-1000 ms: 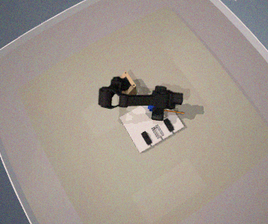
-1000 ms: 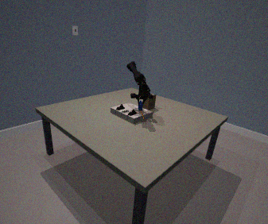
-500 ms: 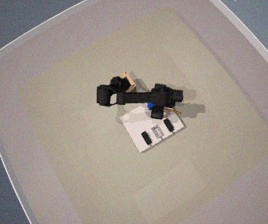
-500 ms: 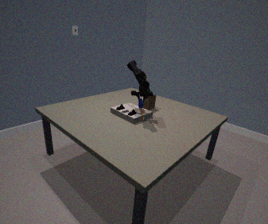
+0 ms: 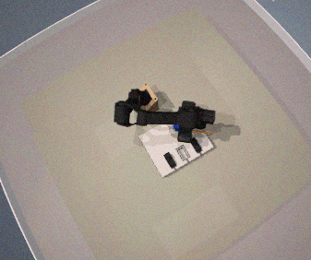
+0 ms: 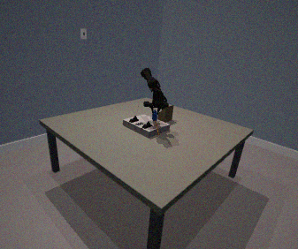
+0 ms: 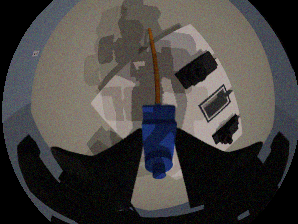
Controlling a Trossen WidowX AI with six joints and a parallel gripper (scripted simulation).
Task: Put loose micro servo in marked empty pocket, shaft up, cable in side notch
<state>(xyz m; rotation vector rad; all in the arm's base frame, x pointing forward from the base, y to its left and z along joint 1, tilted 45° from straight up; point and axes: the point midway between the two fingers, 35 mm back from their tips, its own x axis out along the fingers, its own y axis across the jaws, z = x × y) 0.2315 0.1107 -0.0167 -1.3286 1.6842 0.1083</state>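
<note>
The white deck lies 10 cm below my gripper tip, 6 cm to the right of it and 1 cm behind it.
</note>
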